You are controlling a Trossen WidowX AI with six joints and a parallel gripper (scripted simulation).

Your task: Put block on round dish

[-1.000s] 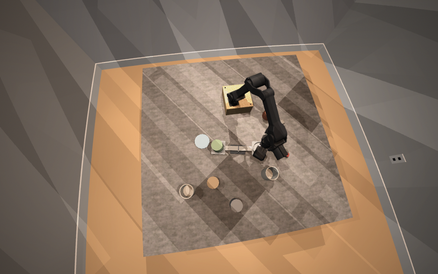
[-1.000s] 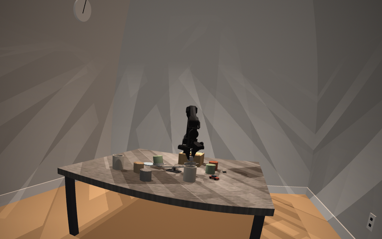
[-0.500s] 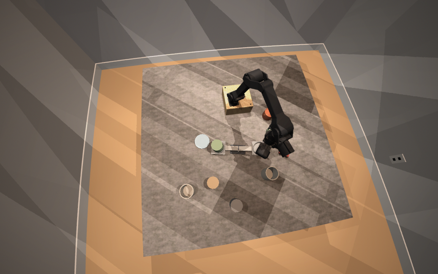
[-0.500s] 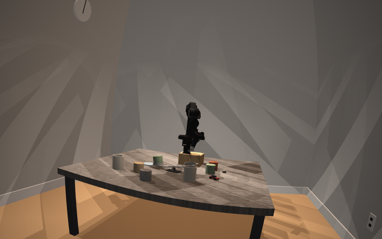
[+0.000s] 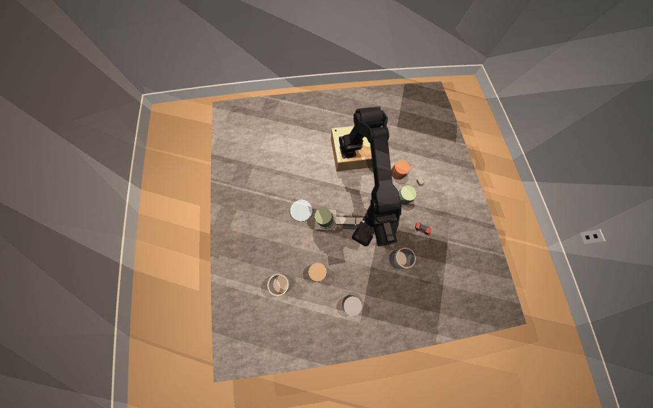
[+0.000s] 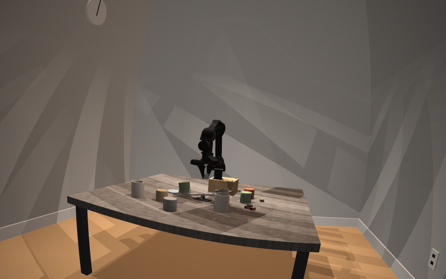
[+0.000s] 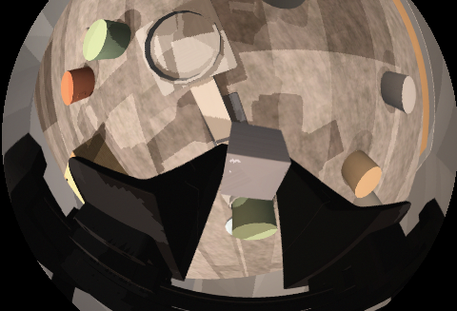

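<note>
My gripper tip is 24 cm to the left of the round dish, 15 cm past it and 15 cm above it. From my gripper tip the other things lie so: tan cylinder (24 cm to the right, 13 cm ahead, 11 cm below); grey block (1 cm above); red toy car (28 cm to the left, 14 cm below, 5 cm ahead).
</note>
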